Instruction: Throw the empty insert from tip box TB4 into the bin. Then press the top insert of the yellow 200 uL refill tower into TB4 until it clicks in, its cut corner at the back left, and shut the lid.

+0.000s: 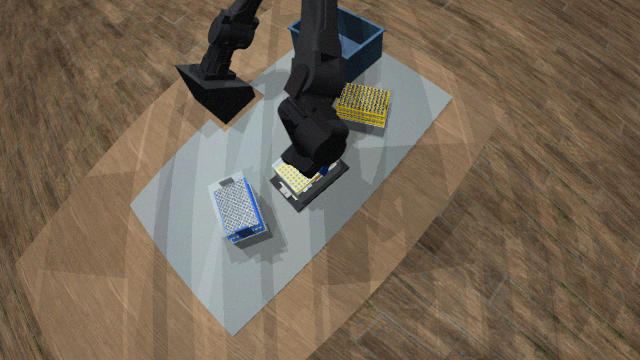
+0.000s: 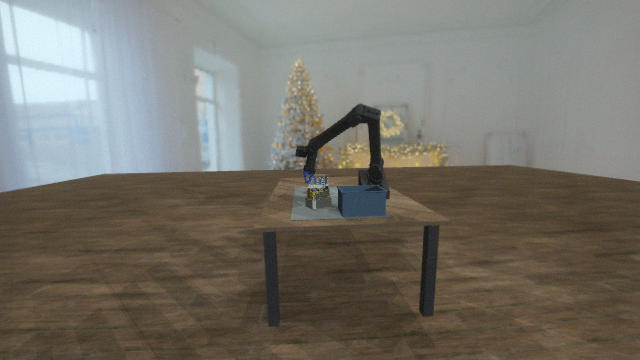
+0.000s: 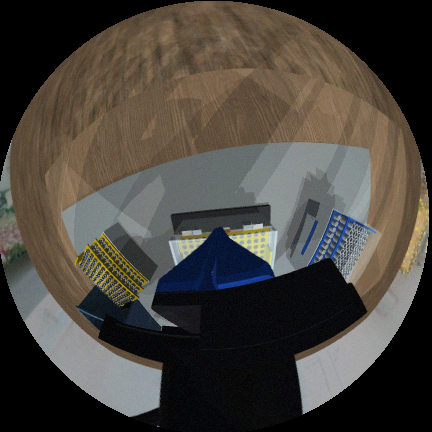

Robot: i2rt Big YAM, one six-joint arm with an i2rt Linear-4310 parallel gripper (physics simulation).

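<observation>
Tip box TB4 stands mid-mat with its dark lid lying open behind it. A yellow insert with rows of holes sits in the box. My gripper has blue fingers pressed together into one point with nothing between them. It hangs directly over the insert; I cannot tell if it touches. The yellow 200 uL refill tower stands behind the box, near the bin.
A blue refill tower stands on the grey mat to the other side of TB4. The arm's black base sits at the mat's back edge. The table stands on dark legs.
</observation>
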